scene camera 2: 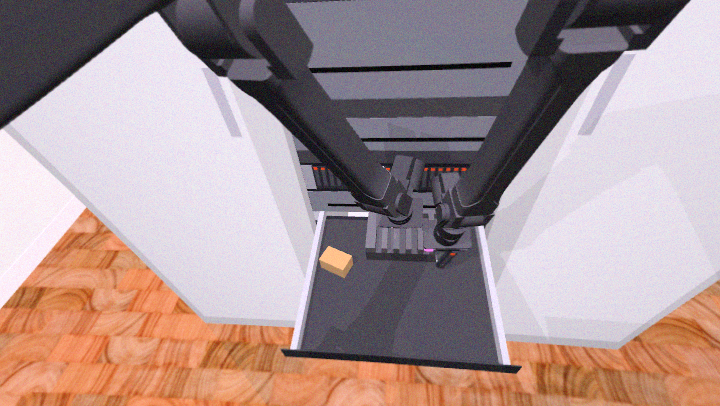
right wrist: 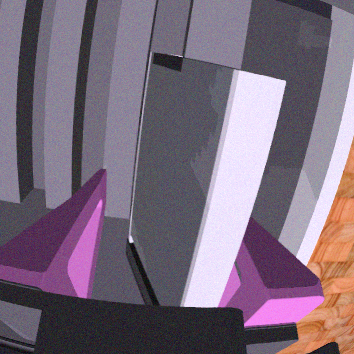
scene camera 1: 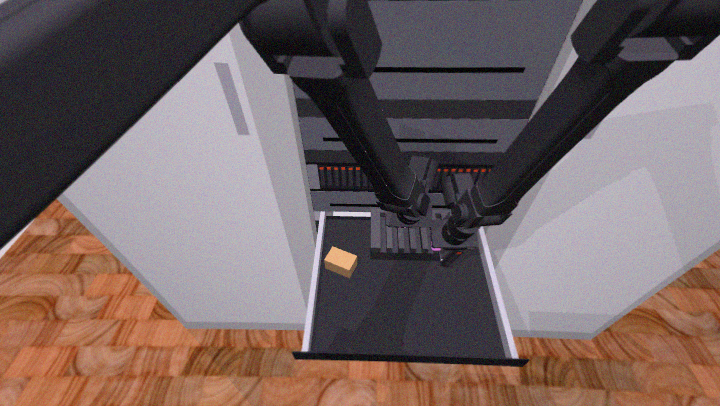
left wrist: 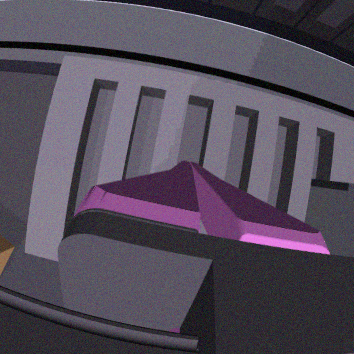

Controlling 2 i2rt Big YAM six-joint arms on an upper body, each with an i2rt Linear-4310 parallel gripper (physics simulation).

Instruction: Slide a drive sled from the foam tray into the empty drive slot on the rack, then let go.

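Frame: origin at the left arm's base, x right, y ahead, z up, level; metres.
Seen in the pictures: left gripper, between the fingertips: (left wrist: 185,174); right gripper, between the fingertips: (scene camera 2: 441,243) (right wrist: 158,182) (scene camera 1: 444,243).
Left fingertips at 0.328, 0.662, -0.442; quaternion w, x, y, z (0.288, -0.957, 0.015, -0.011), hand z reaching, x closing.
A point is followed by its place in that frame, as x, y, z.
The drive sled (right wrist: 175,150) {0.432, 0.645, -0.460}, a grey plate with a white edge, stands upright at the right end of the slotted foam tray (scene camera 1: 375,242) {0.253, 0.614, -0.491} (scene camera 2: 371,242) {0.256, 0.614, -0.491} (left wrist: 45,165) {0.248, 0.654, -0.491}. Its dark lever (scene camera 1: 448,258) {0.427, 0.560, -0.474} (scene camera 2: 443,260) {0.428, 0.559, -0.475} with an orange mark sticks out at the near side. My right gripper (right wrist: 158,182) {0.429, 0.618, -0.493} is shut on the sled, one magenta finger on each side. My left gripper (left wrist: 185,174) {0.327, 0.662, -0.443} is shut and empty above the tray's slots; its tips are hidden in the scene views. The rack's drive row (scene camera 1: 342,179) {0.167, 0.726, -0.379} (scene camera 2: 327,177) {0.142, 0.727, -0.373} has orange marks; the empty slot is hidden behind my left arm.
The foam tray lies at the back of a pulled-out drawer (scene camera 1: 410,358) {0.326, 0.348, -0.526} (scene camera 2: 403,359) {0.337, 0.348, -0.518} with pale side rails. An orange-tan block (scene camera 1: 340,258) {0.166, 0.574, -0.506} (scene camera 2: 336,258) {0.170, 0.573, -0.506} lies at its left. White panels (scene camera 1: 201,201) {-0.207, 0.708, -0.452} (scene camera 2: 176,201) {-0.291, 0.708, -0.454} flank the rack. My two arms hang close together above the tray.
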